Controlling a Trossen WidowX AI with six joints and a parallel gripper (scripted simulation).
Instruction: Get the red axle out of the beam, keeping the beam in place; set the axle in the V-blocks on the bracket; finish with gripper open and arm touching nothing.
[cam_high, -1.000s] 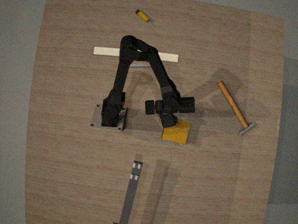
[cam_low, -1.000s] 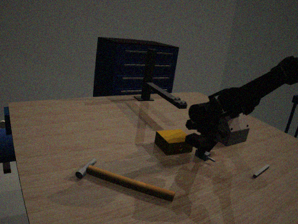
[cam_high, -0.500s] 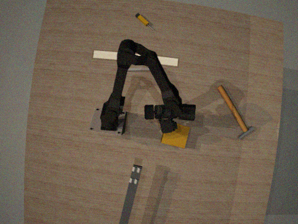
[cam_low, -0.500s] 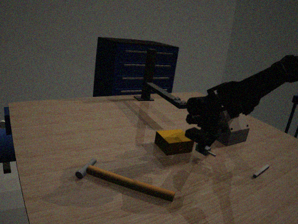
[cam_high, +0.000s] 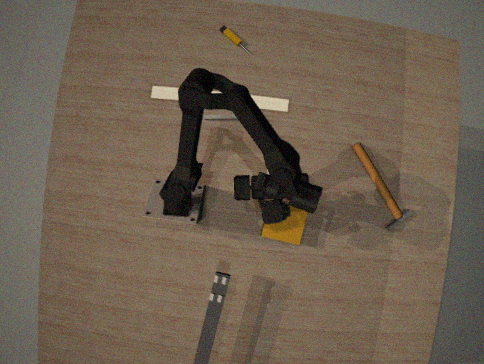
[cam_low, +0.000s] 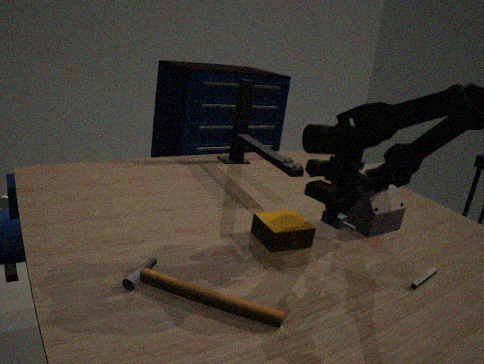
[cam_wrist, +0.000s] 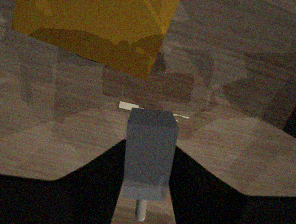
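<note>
The yellow beam lies 10 cm to the right of my gripper tip, 6 cm below it and 5 cm ahead of it. From my gripper tip the other things lie so: grey block (2 cm to the left, 1 cm above); then grey bar (20 cm to the left, 14 cm behind, 8 cm below); then yellow screwdriver (44 cm to the left, 13 cm behind, 7 cm below).
</note>
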